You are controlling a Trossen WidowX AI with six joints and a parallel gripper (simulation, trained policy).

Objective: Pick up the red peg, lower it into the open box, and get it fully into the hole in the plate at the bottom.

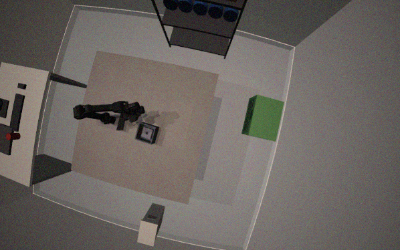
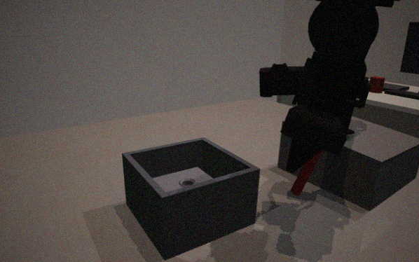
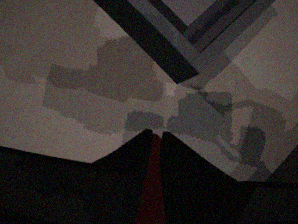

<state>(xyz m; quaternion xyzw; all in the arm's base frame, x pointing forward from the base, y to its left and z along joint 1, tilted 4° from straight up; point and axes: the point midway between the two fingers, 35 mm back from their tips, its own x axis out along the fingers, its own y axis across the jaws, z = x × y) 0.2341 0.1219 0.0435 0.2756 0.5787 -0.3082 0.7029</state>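
Right now the pale plate is 12 cm to the right of my gripper tip, 10 cm ahead of it and 7 cm below it. From my gripper tip the other things lie so: red peg 2 cm to the left, 2 cm behind, 1 cm above; dark grey box 12 cm to the right, 10 cm ahead, 9 cm below.
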